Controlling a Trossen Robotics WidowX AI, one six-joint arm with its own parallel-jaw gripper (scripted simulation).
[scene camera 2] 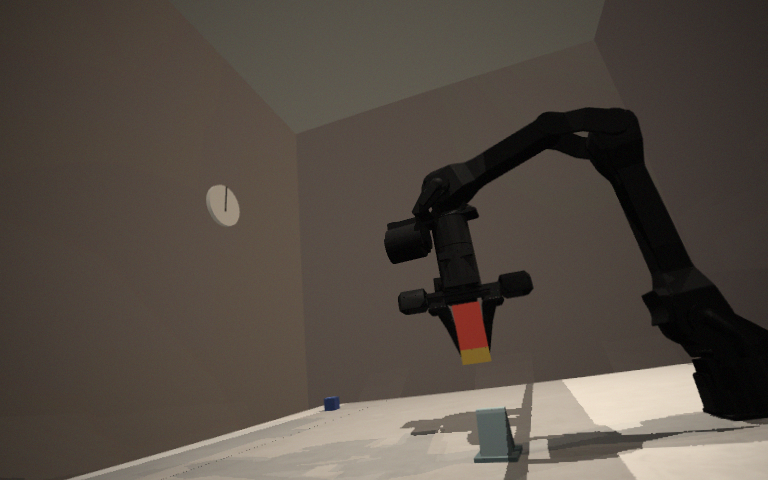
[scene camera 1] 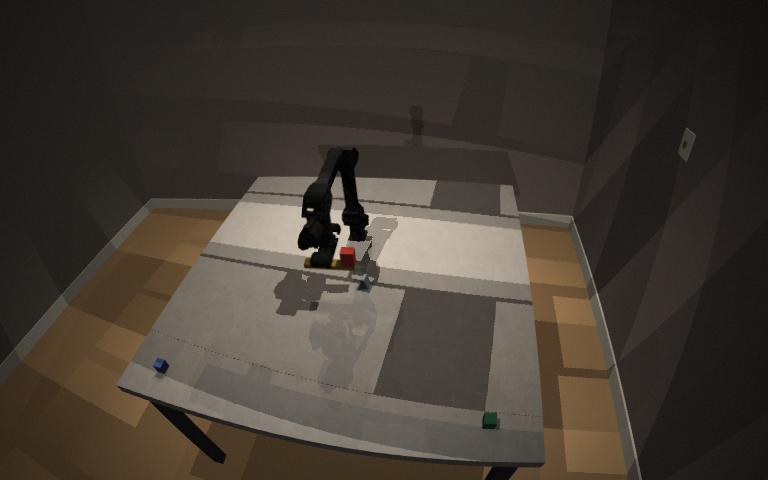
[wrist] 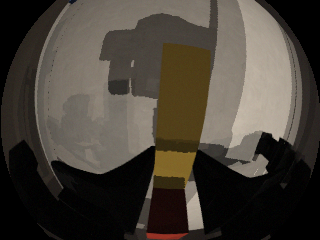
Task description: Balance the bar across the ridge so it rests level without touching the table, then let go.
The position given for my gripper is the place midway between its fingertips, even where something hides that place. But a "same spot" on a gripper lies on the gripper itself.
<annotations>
my gripper: scene camera 2; scene camera 1; wrist 174, 152
same spot on my gripper: [scene camera 1: 327, 244] = [scene camera 2: 443, 282]
</annotations>
